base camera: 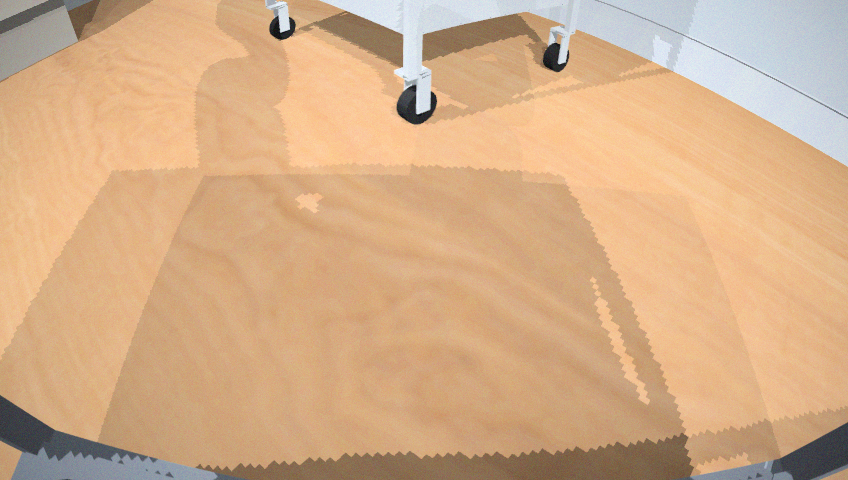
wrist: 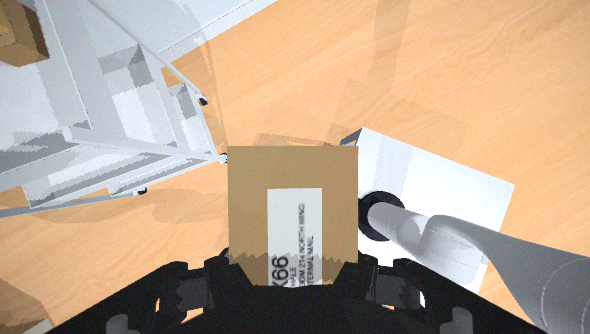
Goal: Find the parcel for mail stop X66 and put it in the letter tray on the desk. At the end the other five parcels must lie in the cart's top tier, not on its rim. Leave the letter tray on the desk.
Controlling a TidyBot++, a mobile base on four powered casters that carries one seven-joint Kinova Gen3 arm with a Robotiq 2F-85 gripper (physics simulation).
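Places are measured from the arm's base along level axes (x back, y up, z left), in millimetres.
Pixels of known places: arm's base at its link origin: [wrist: 381, 216].
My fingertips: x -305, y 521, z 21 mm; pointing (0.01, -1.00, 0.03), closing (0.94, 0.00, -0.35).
Note:
Ahead of a thing's pixels: the offset from my fingertips to its top centre. "pt": to the spot under its first point. Level surfaces: height alone.
A brown parcel {dx -9, dy +61, dz -25 mm} [wrist: 250, 200] with a white label reading X66 is held in the middle of the wrist view. My gripper [wrist: 290, 252] is shut on it, a finger at each side. The white cart [base camera: 412, 47] [wrist: 145, 150] stands at the top of the base camera view and at the upper left of the wrist view, beside the held parcel and apart from it. Part of another brown parcel {pt dx -520, dy -217, dz -109 mm} [wrist: 22, 37] shows in the cart's top tier at the upper left corner; its label cannot be read. The desk and the letter tray cannot be made out in either view.
The robot's white base [wrist: 450, 185] and grey arm [wrist: 520, 270] show at the right of the wrist view. Black casters {pt dx -315, dy -884, dz -4 mm} [base camera: 416, 105] carry the cart on the wooden floor {dy -917 mm} [base camera: 386, 297]. A pale wall [base camera: 743, 53] runs behind the cart. A grey block-like piece {pt dx -759, dy -870, dz +1077 mm} [base camera: 35, 44] stands at the upper left.

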